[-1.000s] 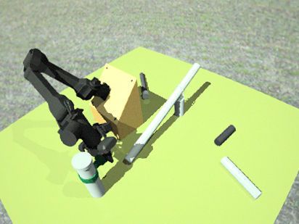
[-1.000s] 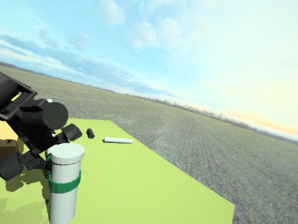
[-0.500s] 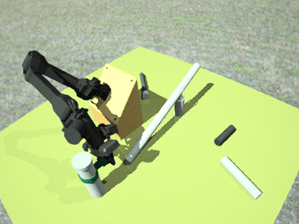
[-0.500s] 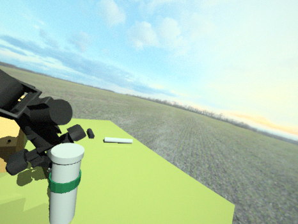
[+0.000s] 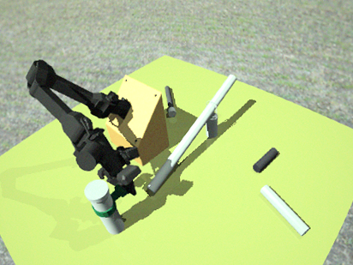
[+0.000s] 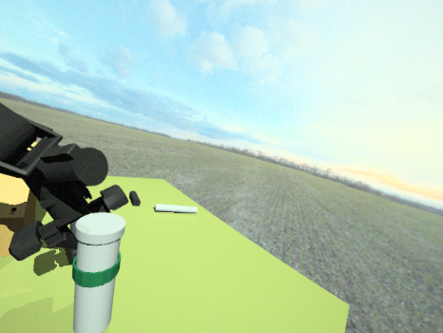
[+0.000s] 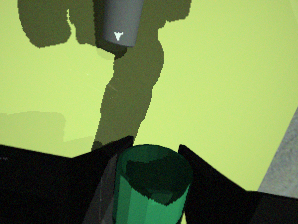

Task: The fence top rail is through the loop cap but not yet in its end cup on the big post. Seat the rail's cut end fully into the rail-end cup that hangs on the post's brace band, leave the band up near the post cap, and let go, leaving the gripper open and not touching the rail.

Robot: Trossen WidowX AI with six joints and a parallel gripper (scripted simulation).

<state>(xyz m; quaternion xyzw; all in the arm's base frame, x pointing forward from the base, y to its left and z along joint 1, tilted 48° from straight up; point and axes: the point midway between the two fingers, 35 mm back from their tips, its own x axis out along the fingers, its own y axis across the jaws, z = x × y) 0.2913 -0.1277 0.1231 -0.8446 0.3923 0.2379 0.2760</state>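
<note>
My gripper tip is 1 cm past the green rail-end cup, 3 cm to the left of it and 3 cm below it. From my gripper tip the other things lie so: white tube (34 cm ahead, 33 cm to the left, 8 cm below); short dark cylinder (16 cm ahead, 46 cm to the left, 8 cm below); short post (10 cm behind, 43 cm to the left, 1 cm above).
</note>
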